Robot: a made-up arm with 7 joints. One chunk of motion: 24 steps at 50 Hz.
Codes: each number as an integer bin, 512 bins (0 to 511) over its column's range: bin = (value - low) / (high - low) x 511, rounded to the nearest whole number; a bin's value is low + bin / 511 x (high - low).
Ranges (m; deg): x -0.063..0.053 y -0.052..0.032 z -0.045..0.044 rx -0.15..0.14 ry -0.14..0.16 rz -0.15..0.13
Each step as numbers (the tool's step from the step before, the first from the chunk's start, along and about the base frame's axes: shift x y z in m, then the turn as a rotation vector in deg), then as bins.
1 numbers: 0.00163 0.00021 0.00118 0.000 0.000 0.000
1 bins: 285 318 265 264 238 274
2 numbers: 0.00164 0.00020 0.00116 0.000 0.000 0.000
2 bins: 285 318 265 264 238 274
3 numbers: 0.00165 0.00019 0.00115 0.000 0.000 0.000
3 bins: 285 317 265 264 238 274
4 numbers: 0.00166 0.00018 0.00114 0.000 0.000 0.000
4 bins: 285 317 265 264 238 274
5 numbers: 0.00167 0.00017 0.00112 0.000 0.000 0.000
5 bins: 285 317 265 264 238 274
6 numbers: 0.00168 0.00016 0.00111 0.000 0.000 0.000
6 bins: 285 317 265 264 238 274
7 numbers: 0.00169 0.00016 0.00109 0.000 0.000 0.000
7 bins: 285 317 265 264 238 274
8 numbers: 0.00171 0.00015 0.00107 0.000 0.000 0.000
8 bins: 285 317 265 264 238 274
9 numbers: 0.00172 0.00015 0.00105 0.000 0.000 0.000
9 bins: 285 317 264 264 238 274
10 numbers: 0.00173 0.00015 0.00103 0.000 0.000 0.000
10 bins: 285 317 264 264 238 274
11 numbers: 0.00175 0.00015 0.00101 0.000 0.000 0.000
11 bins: 285 317 264 264 238 274
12 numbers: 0.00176 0.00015 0.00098 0.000 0.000 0.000
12 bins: 285 317 264 264 238 274
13 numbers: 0.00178 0.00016 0.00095 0.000 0.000 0.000
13 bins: 285 317 264 264 238 274
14 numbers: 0.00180 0.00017 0.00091 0.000 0.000 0.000
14 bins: 285 317 264 264 238 274
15 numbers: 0.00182 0.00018 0.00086 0.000 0.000 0.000
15 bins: 286 317 263 264 238 274
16 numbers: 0.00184 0.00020 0.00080 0.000 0.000 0.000
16 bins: 286 318 263 264 238 274
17 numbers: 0.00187 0.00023 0.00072 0.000 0.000 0.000
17 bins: 286 318 263 264 238 274
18 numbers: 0.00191 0.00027 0.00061 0.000 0.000 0.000
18 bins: 286 318 262 264 238 274
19 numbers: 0.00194 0.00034 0.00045 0.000 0.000 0.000
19 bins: 286 318 261 264 238 274
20 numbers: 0.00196 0.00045 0.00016 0.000 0.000 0.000
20 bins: 286 319 259 264 238 274
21 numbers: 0.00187 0.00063 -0.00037 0.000 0.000 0.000
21 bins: 286 320 256 264 238 274
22 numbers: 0.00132 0.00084 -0.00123 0.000 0.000 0.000
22 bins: 283 321 251 264 238 274
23 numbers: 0.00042 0.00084 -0.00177 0.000 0.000 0.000
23 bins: 279 321 248 264 238 274
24 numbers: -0.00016 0.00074 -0.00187 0.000 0.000 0.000
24 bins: 277 321 248 264 238 274
